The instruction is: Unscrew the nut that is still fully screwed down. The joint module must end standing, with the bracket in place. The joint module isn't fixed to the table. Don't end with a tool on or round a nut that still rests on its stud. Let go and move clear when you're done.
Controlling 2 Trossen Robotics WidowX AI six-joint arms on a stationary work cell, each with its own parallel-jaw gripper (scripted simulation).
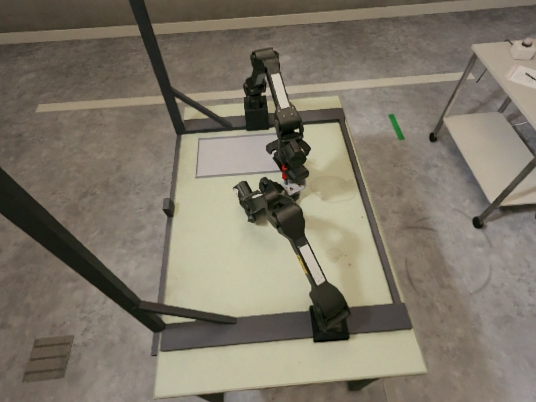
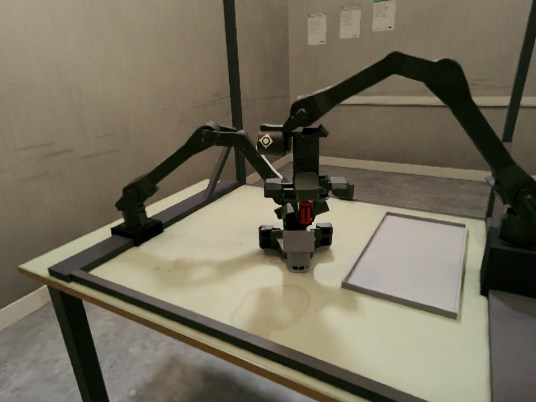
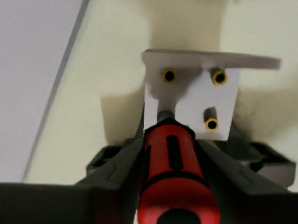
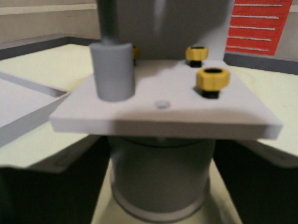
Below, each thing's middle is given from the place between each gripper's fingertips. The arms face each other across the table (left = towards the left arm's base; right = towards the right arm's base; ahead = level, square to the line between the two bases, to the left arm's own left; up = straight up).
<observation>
I see my left gripper 7 cm above the pale bracket point(image 4: 163, 76), 2 cm short of it and 1 cm to the left of it. The rest, counted from my left hand: shallow grey tray point(image 2: 418, 260) (24 cm to the left, 14 cm below, 11 cm behind).
Right now my right hand is 40 mm below the pale bracket, 30 mm short of it and 10 mm to the right of it. The rest, counted from my right hand: shallow grey tray (270 mm to the left, 100 mm behind, 30 mm below).
</observation>
